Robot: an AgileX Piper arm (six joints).
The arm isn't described. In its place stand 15 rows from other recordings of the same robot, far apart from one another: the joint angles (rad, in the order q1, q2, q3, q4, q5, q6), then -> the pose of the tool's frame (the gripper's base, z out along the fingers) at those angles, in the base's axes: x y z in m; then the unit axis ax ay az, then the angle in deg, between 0 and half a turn.
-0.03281 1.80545 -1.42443 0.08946 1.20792 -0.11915 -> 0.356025 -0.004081 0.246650 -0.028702 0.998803 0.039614 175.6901
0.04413 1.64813 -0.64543 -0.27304 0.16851 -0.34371 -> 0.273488 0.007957 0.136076 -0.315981 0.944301 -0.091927 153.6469
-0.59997 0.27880 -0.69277 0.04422 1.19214 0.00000 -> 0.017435 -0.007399 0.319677 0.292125 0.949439 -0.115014 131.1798
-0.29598 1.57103 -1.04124 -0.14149 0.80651 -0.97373 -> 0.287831 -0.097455 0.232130 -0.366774 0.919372 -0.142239 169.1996
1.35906 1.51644 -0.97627 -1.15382 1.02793 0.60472 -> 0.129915 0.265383 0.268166 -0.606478 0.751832 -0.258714 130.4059
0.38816 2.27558 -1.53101 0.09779 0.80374 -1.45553 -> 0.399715 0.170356 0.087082 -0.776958 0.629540 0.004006 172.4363
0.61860 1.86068 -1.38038 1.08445 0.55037 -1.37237 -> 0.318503 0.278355 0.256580 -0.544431 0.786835 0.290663 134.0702
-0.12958 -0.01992 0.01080 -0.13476 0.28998 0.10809 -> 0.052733 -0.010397 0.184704 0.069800 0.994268 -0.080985 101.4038
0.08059 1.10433 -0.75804 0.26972 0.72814 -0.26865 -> 0.204233 0.032684 0.275784 -0.100011 0.990785 0.091344 145.7392
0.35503 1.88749 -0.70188 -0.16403 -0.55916 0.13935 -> 0.312141 0.124130 0.119024 -0.198600 0.969935 0.140655 123.1848
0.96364 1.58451 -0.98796 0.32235 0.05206 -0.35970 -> 0.198042 0.287708 0.253539 -0.469048 0.847942 0.246958 129.0068
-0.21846 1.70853 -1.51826 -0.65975 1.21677 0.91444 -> 0.333415 -0.127609 0.323163 0.452768 0.852087 -0.262582 154.7117
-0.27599 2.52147 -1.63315 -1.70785 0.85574 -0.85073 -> 0.453688 -0.199236 0.054600 0.720055 -0.508705 0.471953 143.1292
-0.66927 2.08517 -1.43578 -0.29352 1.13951 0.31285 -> 0.288237 -0.258511 0.147572 -0.405558 -0.906745 0.115487 170.0794
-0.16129 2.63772 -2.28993 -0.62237 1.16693 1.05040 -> 0.516210 -0.133412 0.107262 0.466772 0.852272 -0.236127 158.5617
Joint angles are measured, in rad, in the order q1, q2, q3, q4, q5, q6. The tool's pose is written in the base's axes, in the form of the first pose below.
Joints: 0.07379, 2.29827, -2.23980, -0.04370, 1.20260, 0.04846
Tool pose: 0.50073 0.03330 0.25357 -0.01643 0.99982 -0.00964 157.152
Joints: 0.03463, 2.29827, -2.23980, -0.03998, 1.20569, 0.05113
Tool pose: 0.50138 0.01397 0.25345 0.00484 0.99992 -0.01153 157.361
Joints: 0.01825, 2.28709, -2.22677, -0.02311, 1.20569, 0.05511
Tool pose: 0.49933 0.00715 0.25529 0.01645 0.99986 -0.00432 157.509
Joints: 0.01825, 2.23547, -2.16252, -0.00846, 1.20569, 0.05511
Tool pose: 0.48862 0.00820 0.26249 0.01768 0.99984 0.00280 158.261
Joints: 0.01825, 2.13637, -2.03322, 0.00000, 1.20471, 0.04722
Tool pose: 0.46615 0.00851 0.27324 0.01448 0.99988 0.00579 159.949
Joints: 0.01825, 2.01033, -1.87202, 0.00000, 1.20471, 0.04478
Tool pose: 0.43478 0.00794 0.28475 0.01326 0.99990 0.00500 161.962
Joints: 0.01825, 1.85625, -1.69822, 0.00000, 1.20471, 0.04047
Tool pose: 0.39467 0.00720 0.30022 0.01111 0.99993 0.00437 163.090
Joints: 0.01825, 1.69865, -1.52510, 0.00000, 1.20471, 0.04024
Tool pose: 0.35109 0.00641 0.31099 0.01099 0.99993 0.00412 163.979
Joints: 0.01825, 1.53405, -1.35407, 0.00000, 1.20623, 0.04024
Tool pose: 0.30430 0.00555 0.31763 0.01099 0.99993 0.00400 164.434
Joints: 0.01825, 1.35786, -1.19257, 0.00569, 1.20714, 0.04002
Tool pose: 0.25535 0.00514 0.32223 0.01151 0.99991 0.00699 163.654
